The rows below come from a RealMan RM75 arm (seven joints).
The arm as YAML. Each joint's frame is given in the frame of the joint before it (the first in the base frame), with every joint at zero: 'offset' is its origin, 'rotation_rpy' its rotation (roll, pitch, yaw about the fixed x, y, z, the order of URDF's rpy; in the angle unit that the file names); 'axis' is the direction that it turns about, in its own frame. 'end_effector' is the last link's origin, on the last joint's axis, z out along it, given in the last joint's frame.
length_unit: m
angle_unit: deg
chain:
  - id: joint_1
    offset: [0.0, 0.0, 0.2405]
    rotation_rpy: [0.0, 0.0, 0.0]
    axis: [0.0, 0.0, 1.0]
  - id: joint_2
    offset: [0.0, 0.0, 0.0]
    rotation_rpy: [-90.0, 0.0, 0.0]
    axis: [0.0, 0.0, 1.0]
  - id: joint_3
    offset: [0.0, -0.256, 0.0]
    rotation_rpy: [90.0, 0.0, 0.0]
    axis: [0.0, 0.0, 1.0]
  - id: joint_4
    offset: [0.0, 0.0, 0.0]
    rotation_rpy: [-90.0, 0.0, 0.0]
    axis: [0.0, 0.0, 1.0]
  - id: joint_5
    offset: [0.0, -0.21, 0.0]
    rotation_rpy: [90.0, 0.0, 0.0]
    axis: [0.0, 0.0, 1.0]
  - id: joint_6
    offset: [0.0, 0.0, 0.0]
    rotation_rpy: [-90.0, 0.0, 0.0]
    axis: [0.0, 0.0, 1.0]
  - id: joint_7
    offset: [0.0, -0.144, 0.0]
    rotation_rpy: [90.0, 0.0, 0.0]
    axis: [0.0, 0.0, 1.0]
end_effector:
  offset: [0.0, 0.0, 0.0]
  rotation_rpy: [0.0, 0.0, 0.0]
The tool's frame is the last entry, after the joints.
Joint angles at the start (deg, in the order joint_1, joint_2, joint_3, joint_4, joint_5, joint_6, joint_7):
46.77 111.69 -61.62 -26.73 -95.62 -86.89 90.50
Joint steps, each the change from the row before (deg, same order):
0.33 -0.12 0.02 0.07 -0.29 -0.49 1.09
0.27 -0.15 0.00 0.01 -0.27 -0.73 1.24
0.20 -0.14 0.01 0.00 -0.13 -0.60 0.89
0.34 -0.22 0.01 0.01 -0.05 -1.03 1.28
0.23 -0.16 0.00 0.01 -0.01 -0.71 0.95
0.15 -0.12 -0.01 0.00 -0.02 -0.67 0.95
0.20 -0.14 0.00 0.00 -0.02 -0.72 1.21
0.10 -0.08 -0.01 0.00 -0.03 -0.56 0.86
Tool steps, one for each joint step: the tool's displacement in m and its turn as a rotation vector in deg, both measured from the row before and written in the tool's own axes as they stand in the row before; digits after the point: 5 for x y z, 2 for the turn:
-0.00140 0.00075 0.00028 -0.54 0.36 0.81
-0.00127 0.00129 -0.00015 -0.72 0.38 0.94
-0.00120 0.00103 -0.00034 -0.56 0.23 0.66
-0.00233 0.00190 -0.00047 -0.99 0.24 0.91
-0.00160 0.00133 -0.00039 -0.67 0.17 0.70
-0.00097 0.00137 -0.00036 -0.63 0.17 0.77
-0.00131 0.00146 -0.00036 -0.68 0.19 0.98
-0.00052 0.00122 -0.00024 -0.52 0.17 0.74

